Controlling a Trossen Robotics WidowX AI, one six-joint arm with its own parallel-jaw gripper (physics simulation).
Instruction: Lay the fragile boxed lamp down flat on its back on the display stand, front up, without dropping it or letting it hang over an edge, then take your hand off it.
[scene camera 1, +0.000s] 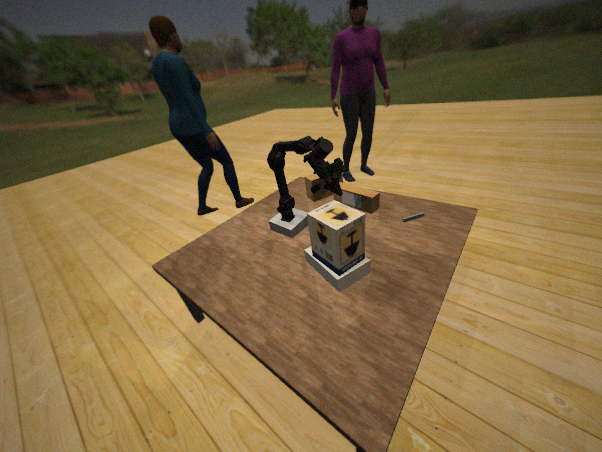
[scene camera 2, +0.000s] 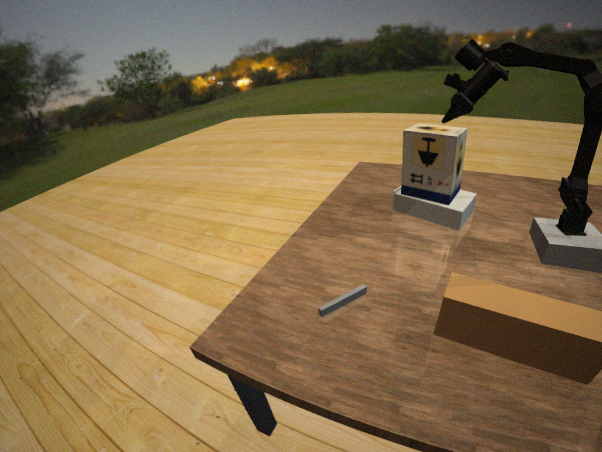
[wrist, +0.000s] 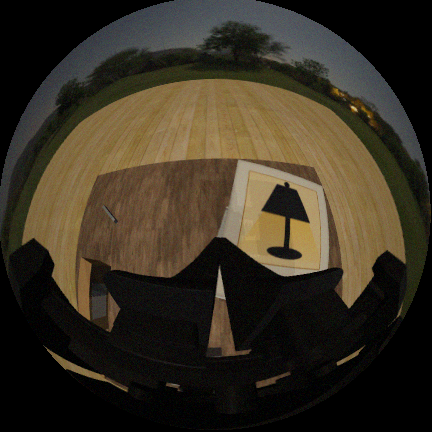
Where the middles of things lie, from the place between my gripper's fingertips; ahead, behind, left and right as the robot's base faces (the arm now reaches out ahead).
Scene:
Now: hand 29 cm above the display stand (scene camera 2: 454, 216), 8 cm to the left of it and 1 cm past it.

